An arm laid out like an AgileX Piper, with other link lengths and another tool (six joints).
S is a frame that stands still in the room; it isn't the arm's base.
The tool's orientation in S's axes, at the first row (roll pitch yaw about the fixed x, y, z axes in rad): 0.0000, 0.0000, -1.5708
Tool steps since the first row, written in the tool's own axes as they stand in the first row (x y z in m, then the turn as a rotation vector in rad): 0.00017, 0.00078, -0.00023, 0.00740, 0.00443, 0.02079; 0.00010, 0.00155, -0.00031, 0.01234, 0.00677, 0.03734; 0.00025, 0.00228, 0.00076, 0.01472, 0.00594, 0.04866; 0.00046, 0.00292, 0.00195, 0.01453, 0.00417, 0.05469; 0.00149, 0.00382, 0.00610, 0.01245, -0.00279, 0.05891; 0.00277, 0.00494, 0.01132, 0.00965, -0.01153, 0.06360; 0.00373, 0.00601, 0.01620, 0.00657, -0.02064, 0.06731; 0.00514, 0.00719, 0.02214, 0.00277, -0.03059, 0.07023
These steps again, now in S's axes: 0.00078, -0.00017, -0.00023, 0.00443, -0.00740, 0.02079; 0.00155, -0.00010, -0.00031, 0.00677, -0.01234, 0.03734; 0.00228, -0.00025, 0.00076, 0.00594, -0.01472, 0.04866; 0.00292, -0.00046, 0.00195, 0.00417, -0.01453, 0.05469; 0.00382, -0.00149, 0.00610, -0.00279, -0.01245, 0.05891; 0.00494, -0.00277, 0.01132, -0.01153, -0.00965, 0.06360; 0.00601, -0.00373, 0.01620, -0.02064, -0.00657, 0.06731; 0.00719, -0.00514, 0.02214, -0.03059, -0.00277, 0.07023
